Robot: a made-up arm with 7 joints.
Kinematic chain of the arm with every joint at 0, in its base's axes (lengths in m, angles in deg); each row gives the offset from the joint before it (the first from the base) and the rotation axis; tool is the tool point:
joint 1: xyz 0 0.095 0 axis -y
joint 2: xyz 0 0.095 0 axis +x
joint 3: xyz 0 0 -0.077 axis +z
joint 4: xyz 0 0 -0.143 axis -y
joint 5: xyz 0 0 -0.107 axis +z
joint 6: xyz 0 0 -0.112 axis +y
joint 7: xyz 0 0 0 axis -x
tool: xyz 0 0 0
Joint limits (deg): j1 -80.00..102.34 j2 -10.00..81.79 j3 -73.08..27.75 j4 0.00..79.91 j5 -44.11..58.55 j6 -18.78..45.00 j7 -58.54..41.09
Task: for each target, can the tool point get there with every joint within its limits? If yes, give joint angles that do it. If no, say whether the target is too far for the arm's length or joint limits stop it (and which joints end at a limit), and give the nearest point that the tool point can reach.
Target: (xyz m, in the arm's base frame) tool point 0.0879 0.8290 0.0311
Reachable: no: too far | nearest point 0.0602 0.6244 0.0193 | short by 0.207 m
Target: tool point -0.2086 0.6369 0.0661
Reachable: no: too far | nearest point -0.1721 0.5927 -0.0303 | short by 0.112 m
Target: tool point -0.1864 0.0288 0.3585
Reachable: no: joint limits stop it (at a limit: joint 1, joint 2, joint 4) | nearest point 0.1915 0.0574 0.2429 | short by 0.396 m
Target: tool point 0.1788 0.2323 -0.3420
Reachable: yes | joints -0.06 11.11 -7.74 55.64 8.28 1.59 -47.71
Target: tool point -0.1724 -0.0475 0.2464
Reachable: no: joint limits stop it (at a limit: joint 1, joint 2, joint 3, joint 4) | nearest point -0.2044 -0.0580 -0.0998 | short by 0.348 m
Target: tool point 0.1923 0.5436 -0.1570
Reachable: yes | joints 33.33 53.82 13.31 20.43 -12.79 -10.47 -36.76
